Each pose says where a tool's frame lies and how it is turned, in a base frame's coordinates. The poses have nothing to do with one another.
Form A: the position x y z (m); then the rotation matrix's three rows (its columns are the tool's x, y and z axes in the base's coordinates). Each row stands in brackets.
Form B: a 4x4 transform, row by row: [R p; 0 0 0 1], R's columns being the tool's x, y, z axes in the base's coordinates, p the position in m. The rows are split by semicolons. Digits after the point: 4 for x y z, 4 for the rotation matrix.
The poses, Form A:
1: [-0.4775 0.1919 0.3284], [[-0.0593 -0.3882 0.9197], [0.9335 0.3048 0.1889], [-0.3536 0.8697 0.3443]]
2: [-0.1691 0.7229 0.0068], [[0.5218 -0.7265 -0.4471], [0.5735 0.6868 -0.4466], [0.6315 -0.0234 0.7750]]
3: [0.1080 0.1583 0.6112], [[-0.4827 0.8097 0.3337], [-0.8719 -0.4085 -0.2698], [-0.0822 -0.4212 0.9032]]
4: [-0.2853 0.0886 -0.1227], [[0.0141 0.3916 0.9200], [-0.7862 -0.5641 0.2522], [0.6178 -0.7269 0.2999]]
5: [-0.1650 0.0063 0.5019], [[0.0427 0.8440 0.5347], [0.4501 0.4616 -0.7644], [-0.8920 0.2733 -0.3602]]
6: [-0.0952 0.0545 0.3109], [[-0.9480 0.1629 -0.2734], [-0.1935 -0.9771 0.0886], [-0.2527 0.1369 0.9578]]
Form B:
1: -0.0593 -0.3882 0.9197 -0.4775; 0.9335 0.3048 0.1889 0.1919; -0.3536 0.8697 0.3443 0.3284; 0 0 0 1
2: 0.5218 -0.7265 -0.4471 -0.1691; 0.5735 0.6868 -0.4466 0.7229; 0.6315 -0.0234 0.7750 0.0068; 0 0 0 1
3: -0.4827 0.8097 0.3337 0.1080; -0.8719 -0.4085 -0.2698 0.1583; -0.0822 -0.4212 0.9032 0.6112; 0 0 0 1
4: 0.0141 0.3916 0.9200 -0.2853; -0.7862 -0.5641 0.2522 0.0886; 0.6178 -0.7269 0.2999 -0.1227; 0 0 0 1
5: 0.0427 0.8440 0.5347 -0.1650; 0.4501 0.4616 -0.7644 0.0063; -0.8920 0.2733 -0.3602 0.5019; 0 0 0 1
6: -0.9480 0.1629 -0.2734 -0.0952; -0.1935 -0.9771 0.0886 0.0545; -0.2527 0.1369 0.9578 0.3109; 0 0 0 1
